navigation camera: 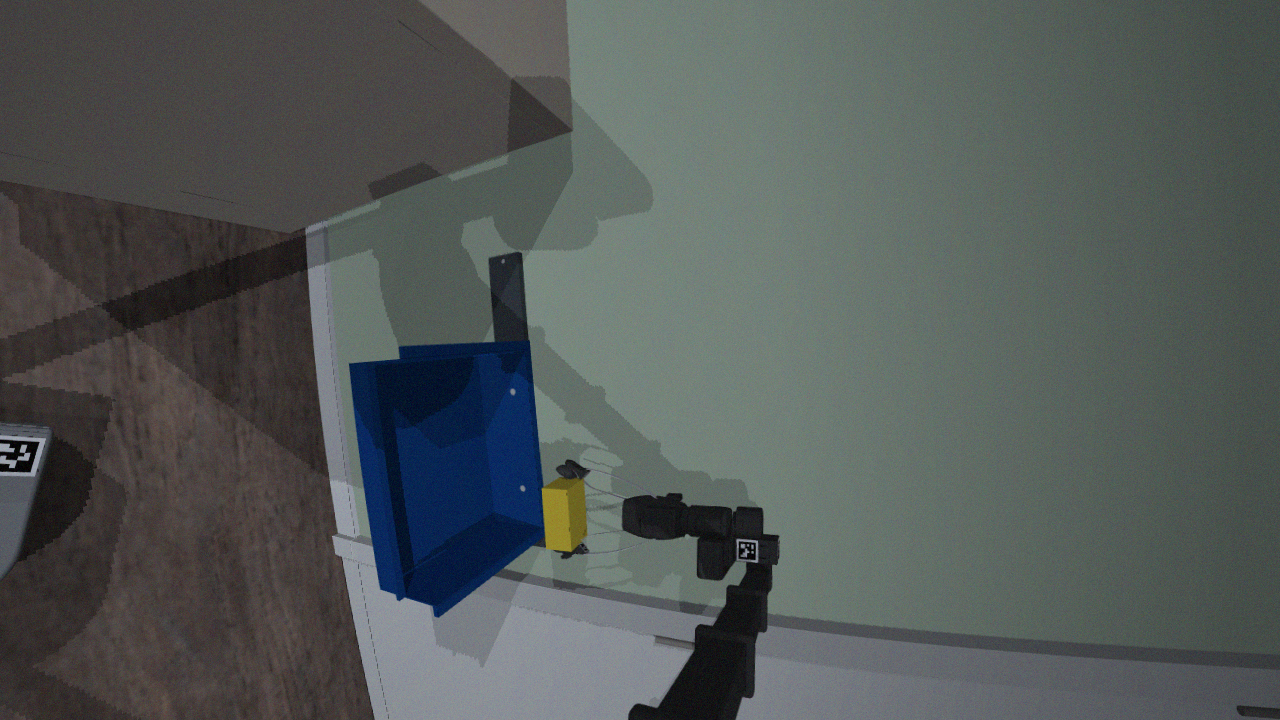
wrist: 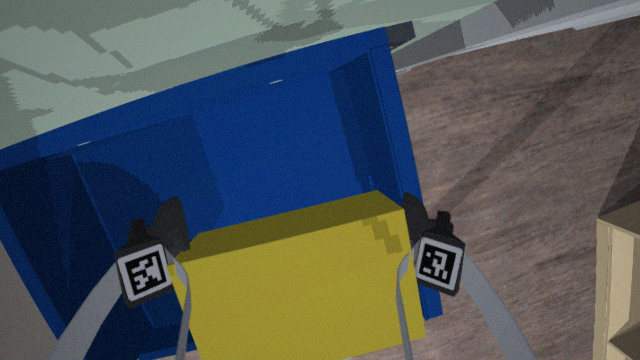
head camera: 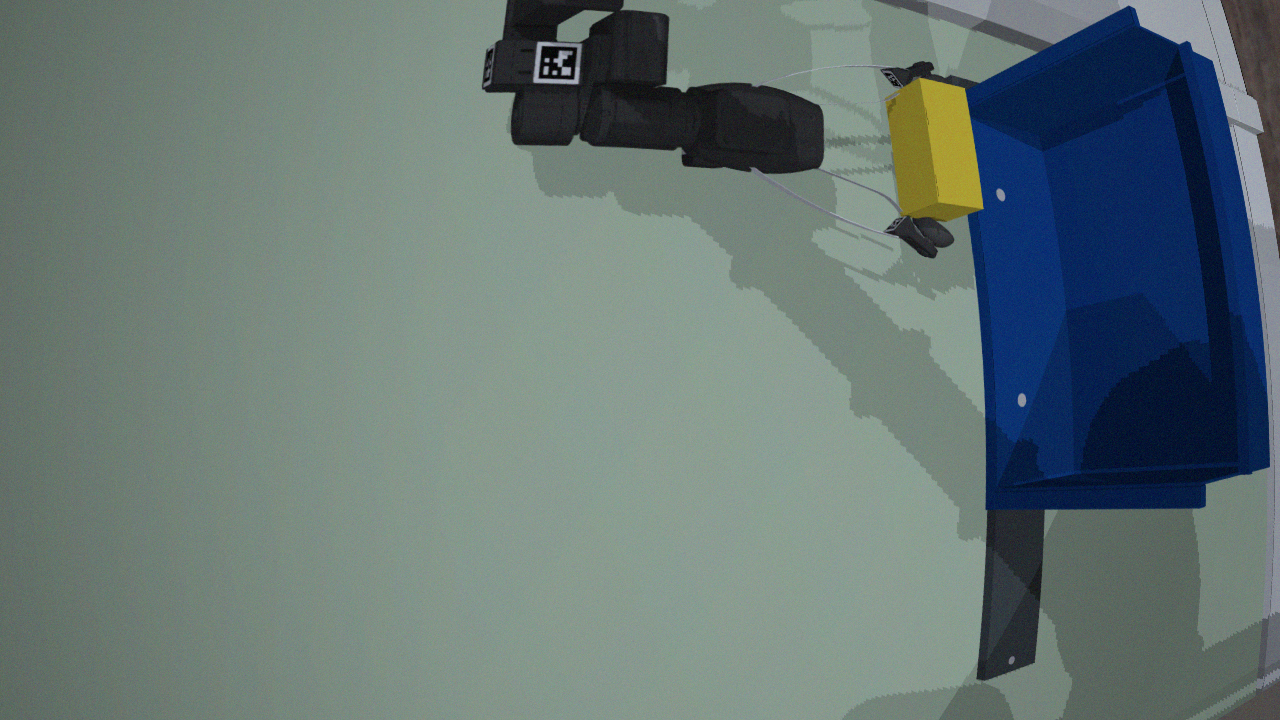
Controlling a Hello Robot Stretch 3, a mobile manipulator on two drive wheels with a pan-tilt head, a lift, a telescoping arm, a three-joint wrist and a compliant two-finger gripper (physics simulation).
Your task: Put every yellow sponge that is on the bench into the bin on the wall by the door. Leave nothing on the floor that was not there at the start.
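Places are measured from the robot's base along level axes (x right, y ahead, z up), in centimetres.
Where they show: gripper, fingertip midpoint: (wrist: 292, 220).
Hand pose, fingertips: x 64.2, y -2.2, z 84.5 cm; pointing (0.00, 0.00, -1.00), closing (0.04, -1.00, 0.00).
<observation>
After its pixels a point has its place.
A yellow sponge block (head camera: 935, 147) {z 89.8, x 59.1, y -2.7 cm} (navigation camera: 563, 514) {z 89.3, x 59.0, y -2.4 cm} (wrist: 300, 295) {z 89.9, x 62.8, y -2.5 cm} is between the two fingertips of my gripper (head camera: 926, 152) {z 84.5, x 64.2, y -2.2 cm} (navigation camera: 572, 510) {z 84.5, x 64.2, y -2.2 cm} (wrist: 292, 220) {z 84.5, x 64.2, y -2.2 cm}, which is shut on it. The fingertips press its two ends. The blue open bin (head camera: 1020, 295) {z 69.7, x 69.7, y 9.1 cm} (navigation camera: 510, 438) {z 68.8, x 69.6, y 9.5 cm} (wrist: 200, 92) {z 74.6, x 71.4, y 5.5 cm} is on the green wall. In the head and navigation views the sponge overlaps or meets the bin's wall-side edge near one end. In the wrist view it covers part of the bin's opening. Its exact height over the bin is unclear. The bench does not show.
A dark mounting strip (head camera: 1011, 591) {z 71.5, x 61.2, y 36.5 cm} (navigation camera: 508, 304) {z 71.2, x 61.5, y 35.4 cm} runs along the wall beside the bin. White trim (navigation camera: 335, 429) {z 6.5, x 69.8, y 9.8 cm} borders the brown floor (navigation camera: 196, 465) {z 0.1, x 42.4, y -1.5 cm} (wrist: 500, 140) {z 0.0, x 62.3, y -74.4 cm}. A large grey-brown surface (navigation camera: 268, 89) {z 62.8, x 17.3, y 51.0 cm} is at upper left. A beige shelf unit (wrist: 602, 290) {z 3.7, x 0.2, y -137.1 cm} is at right in the wrist view.
</observation>
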